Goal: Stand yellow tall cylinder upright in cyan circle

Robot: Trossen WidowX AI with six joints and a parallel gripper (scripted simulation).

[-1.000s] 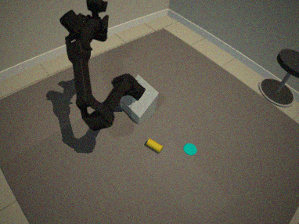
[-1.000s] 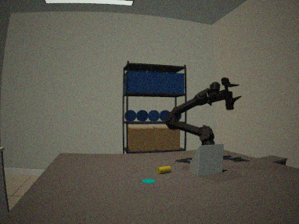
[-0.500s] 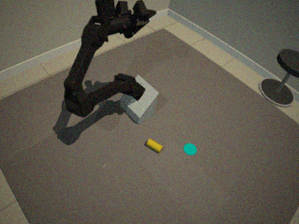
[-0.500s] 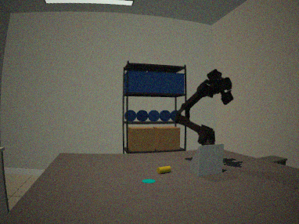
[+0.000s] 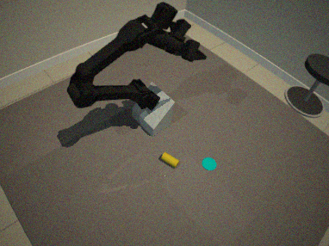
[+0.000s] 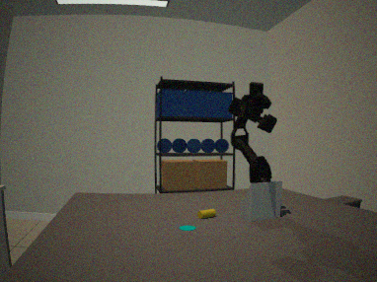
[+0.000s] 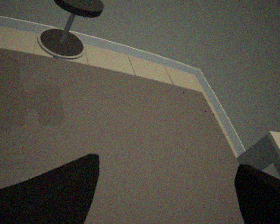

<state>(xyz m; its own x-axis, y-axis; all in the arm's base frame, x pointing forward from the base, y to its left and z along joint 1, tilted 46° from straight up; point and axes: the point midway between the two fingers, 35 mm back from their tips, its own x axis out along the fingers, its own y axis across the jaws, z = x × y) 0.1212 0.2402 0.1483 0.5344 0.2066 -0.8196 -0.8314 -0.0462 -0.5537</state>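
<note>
Right now the yellow tall cylinder is 36 cm below my gripper tip, 18 cm to the right of it and 9 cm ahead of it. Also, from my gripper tip: cyan circle: 38 cm below, 21 cm ahead, 6 cm to the right.
</note>
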